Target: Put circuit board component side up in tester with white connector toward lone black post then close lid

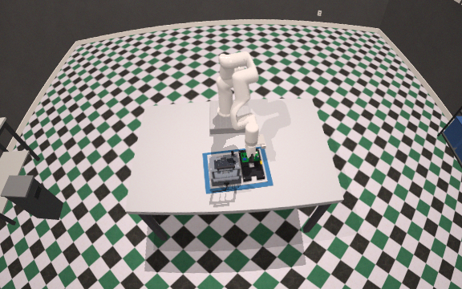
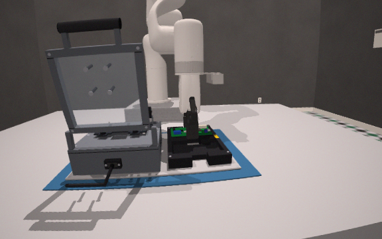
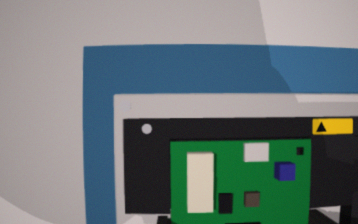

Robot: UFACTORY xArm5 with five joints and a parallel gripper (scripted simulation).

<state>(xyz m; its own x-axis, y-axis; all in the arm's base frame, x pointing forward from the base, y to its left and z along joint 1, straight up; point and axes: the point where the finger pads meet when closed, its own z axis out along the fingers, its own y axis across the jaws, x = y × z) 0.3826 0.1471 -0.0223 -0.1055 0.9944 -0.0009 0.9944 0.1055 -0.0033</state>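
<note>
Right now the black block is 11 cm to the right of my hand, 5 cm above it and 1 cm ahead of it. From my hand the other things lie so: green circuit board: right at my hand; clear lid: 20 cm ahead, 15 cm to the right, 15 cm above; grey tester: 12 cm to the right, 11 cm ahead, 8 cm above.
</note>
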